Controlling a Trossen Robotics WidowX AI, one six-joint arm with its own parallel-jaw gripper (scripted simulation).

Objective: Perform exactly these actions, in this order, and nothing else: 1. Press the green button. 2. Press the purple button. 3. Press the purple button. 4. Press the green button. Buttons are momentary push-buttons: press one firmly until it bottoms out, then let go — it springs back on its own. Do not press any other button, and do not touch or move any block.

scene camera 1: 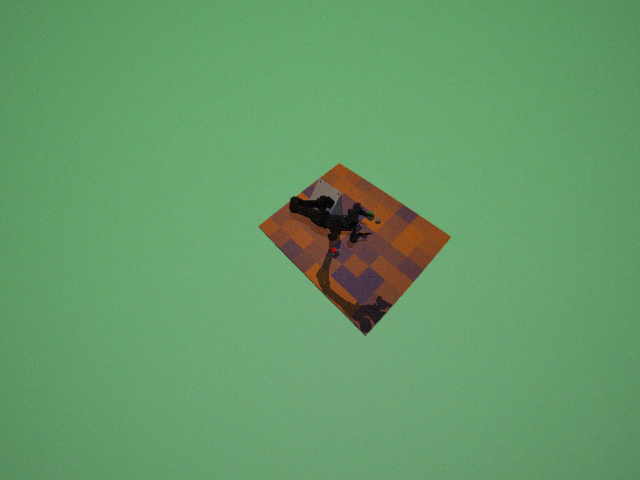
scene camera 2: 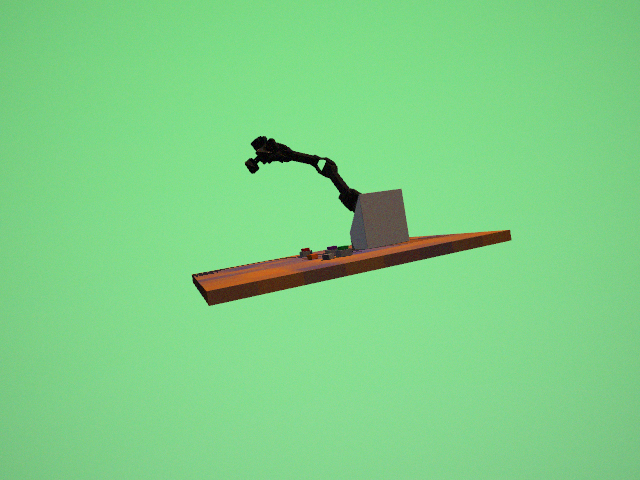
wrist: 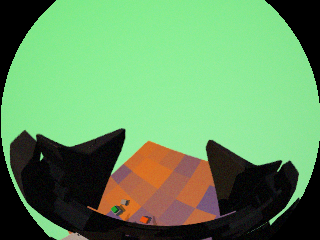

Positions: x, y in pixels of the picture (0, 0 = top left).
Labels:
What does the gripper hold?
Nothing.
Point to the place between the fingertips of the gripper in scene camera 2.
251, 157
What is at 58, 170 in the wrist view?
The gripper.

